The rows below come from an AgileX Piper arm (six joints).
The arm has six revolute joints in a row. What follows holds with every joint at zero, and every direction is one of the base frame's. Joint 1 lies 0.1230 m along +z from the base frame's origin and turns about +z. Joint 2 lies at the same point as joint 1 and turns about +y. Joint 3 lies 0.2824 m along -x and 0.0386 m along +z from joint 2 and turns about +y. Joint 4 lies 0.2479 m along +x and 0.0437 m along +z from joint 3 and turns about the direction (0.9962, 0, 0.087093). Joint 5 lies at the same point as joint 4 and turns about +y. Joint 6 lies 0.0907 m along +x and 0.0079 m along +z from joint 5 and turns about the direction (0.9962, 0, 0.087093). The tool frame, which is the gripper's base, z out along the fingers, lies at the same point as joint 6; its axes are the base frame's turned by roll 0.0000, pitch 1.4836 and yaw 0.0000 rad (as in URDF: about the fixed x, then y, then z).
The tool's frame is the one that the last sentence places.
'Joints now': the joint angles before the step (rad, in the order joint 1, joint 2, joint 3, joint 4, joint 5, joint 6). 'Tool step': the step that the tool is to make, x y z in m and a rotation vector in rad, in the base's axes. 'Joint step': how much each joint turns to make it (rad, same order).
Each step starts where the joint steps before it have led.
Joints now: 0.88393 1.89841 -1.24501 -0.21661 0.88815 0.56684
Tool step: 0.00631 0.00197 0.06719 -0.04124 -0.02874 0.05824
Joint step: 0.00000 -0.06207 -0.18888 -0.01291 0.25105 -0.10557
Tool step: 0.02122 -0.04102 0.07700 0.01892 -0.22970 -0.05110
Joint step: -0.08392 -0.13354 -0.09620 -0.15386 0.05914 -0.02056
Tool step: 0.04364 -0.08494 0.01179 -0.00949 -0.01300 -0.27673
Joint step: -0.26529 -0.03475 0.00010 -0.01463 0.03279 -0.00001
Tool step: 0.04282 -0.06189 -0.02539 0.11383 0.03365 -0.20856
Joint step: -0.23859 0.06881 0.00001 0.11855 -0.09223 -0.01029
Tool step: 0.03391 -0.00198 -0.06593 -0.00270 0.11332 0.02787
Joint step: -0.03993 0.17521 -0.00002 0.04087 -0.08164 -0.05948
